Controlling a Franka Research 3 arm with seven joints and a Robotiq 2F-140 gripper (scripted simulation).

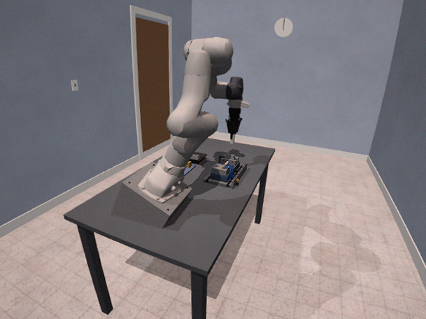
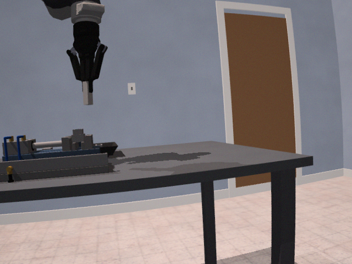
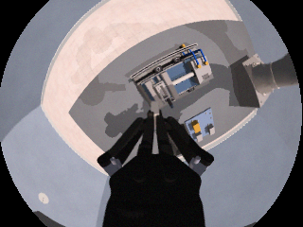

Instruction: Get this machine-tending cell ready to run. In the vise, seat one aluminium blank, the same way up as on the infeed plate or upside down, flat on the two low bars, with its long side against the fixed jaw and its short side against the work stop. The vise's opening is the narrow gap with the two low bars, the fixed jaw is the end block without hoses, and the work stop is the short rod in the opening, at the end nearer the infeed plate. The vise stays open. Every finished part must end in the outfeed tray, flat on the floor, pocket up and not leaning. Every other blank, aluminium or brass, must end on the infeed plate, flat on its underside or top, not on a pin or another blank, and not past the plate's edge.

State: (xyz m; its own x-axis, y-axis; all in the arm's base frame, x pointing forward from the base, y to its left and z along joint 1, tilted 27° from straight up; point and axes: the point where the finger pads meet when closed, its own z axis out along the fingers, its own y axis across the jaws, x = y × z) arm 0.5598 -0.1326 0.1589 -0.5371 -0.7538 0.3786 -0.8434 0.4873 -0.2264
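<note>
My gripper is now 30 mm past the work stop, 50 mm to the right of it and 130 mm above it. Round my hand: vise guard rail (110 mm behind, 90 mm to the right, 180 mm below); vise (110 mm behind, 10 mm to the left, 180 mm below); brass blank (90 mm behind, 290 mm to the left, 190 mm below).
</note>
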